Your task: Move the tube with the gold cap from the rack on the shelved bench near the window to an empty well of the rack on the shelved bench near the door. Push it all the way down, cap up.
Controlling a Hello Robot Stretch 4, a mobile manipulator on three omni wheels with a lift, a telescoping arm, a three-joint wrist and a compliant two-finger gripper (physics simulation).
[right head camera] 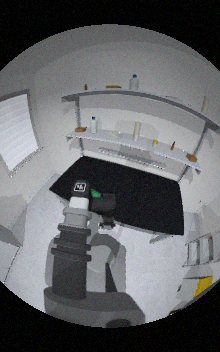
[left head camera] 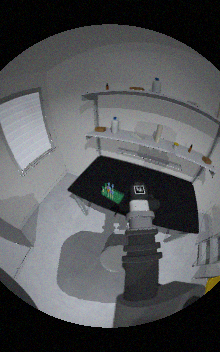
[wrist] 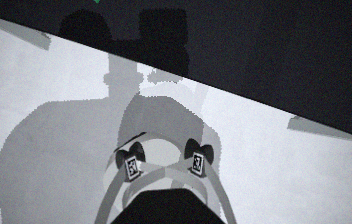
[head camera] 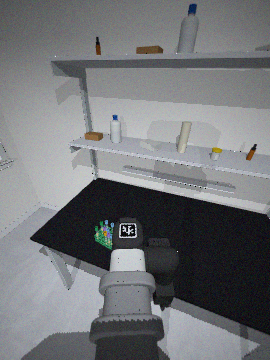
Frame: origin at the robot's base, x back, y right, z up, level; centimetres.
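Where they show: gripper, between the fingertips: (right head camera: 106,225) (wrist: 165,152) (head camera: 152,306); robot's base, origin of its link: (right head camera: 99,257) (left head camera: 114,257).
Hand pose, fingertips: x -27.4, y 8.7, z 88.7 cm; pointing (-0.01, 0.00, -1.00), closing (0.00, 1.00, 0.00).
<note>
Things, the pixels of their centre, and the offset from my fingertips. "pt": a spot on its surface instead. Level surfaces: height alone.
- green rack, middle of its body: (head camera: 112,240) (left head camera: 112,194) (right head camera: 89,193) dy -17.5, dx -34.5, dz -12.4 cm
- black bench top, height of its surface: dz -15.2 cm
- white bottle, middle of its body: (head camera: 115,129) (left head camera: 114,124) (right head camera: 93,124) dy -17.8, dx -85.4, dz +39.4 cm
- cream cylinder, middle of its body: (head camera: 183,137) (right head camera: 136,130) (left head camera: 158,133) dy +24.9, dx -68.1, dz +39.4 cm
- yellow-lidded jar, middle of its body: (head camera: 215,154) dy +41.2, dx -57.5, dz +33.5 cm
- window, a spot on its surface: (left head camera: 27,131) pt dy -157.9, dx -95.6, dz +45.4 cm
A green rack (head camera: 106,244) (left head camera: 115,196) (right head camera: 95,193) stands at the left front of the black bench top (head camera: 200,225) (left head camera: 167,175) (right head camera: 145,190) (wrist: 280,60). Several tubes (head camera: 105,230) (left head camera: 108,189) with coloured caps stand upright at its left end; the caps are too small to tell the gold one. The arm's wrist hides part of the rack in the head and right head views. A green corner shows at the wrist view's top edge. My gripper (wrist: 165,152) is open and empty, above the floor in front of the bench edge, right of the rack. A second rack does not show.
Two shelves (head camera: 150,151) hang above the bench, with a white bottle (head camera: 115,131), a cream cylinder (head camera: 184,137) and a yellow-lidded jar (head camera: 216,154) on the lower one. A window (left head camera: 27,131) is on the left wall. A ladder-like frame and a yellow object (right head camera: 203,287) are at the right.
</note>
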